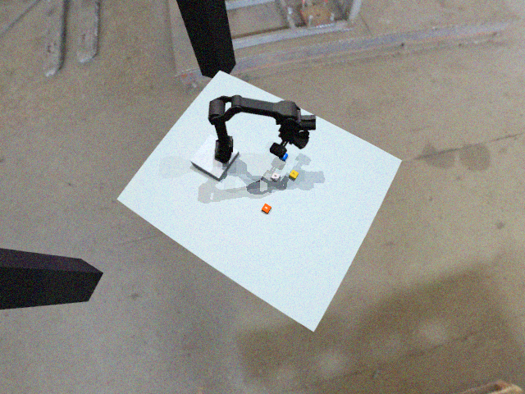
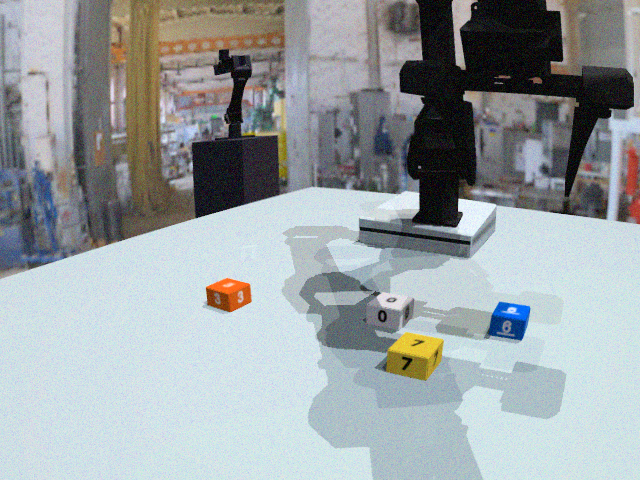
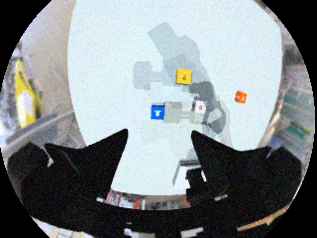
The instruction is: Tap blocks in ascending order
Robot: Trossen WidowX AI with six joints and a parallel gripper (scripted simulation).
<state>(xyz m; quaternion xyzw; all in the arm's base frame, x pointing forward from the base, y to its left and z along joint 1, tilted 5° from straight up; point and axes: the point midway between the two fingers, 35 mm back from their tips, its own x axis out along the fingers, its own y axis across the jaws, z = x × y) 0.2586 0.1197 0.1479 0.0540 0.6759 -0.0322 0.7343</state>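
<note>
The white block is 11 cm to the right of my gripper tip and 12 cm below it. From my gripper tip the other things lie so: blue block (1 cm behind, 12 cm below); orange block (2 cm ahead, 27 cm to the right, 12 cm below); yellow block (7 cm ahead, 6 cm to the right, 12 cm below).
</note>
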